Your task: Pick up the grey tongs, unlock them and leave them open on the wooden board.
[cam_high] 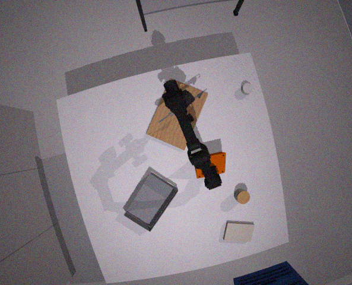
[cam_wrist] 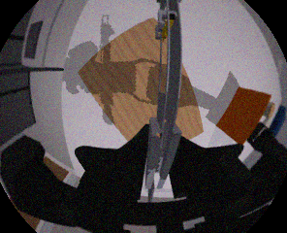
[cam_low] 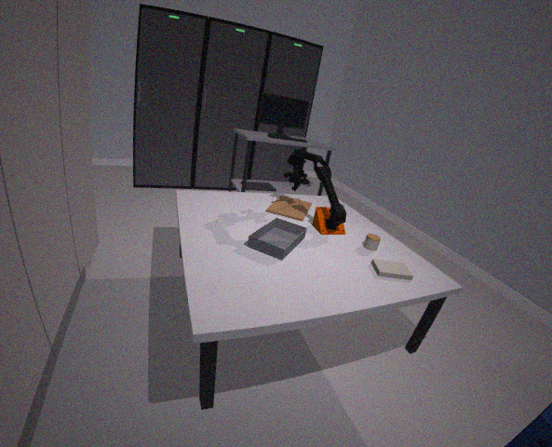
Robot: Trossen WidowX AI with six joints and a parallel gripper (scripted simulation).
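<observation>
Right now the wooden board is 120 mm below my gripper tip. From my gripper tip the other things lie so: grey roasting tin: 490 mm to the left, 230 mm ahead, 100 mm below; then cork-topped pot: 530 mm to the left, 310 mm behind, 90 mm below; then pale flat block: 770 mm to the left, 280 mm behind, 120 mm below.
</observation>
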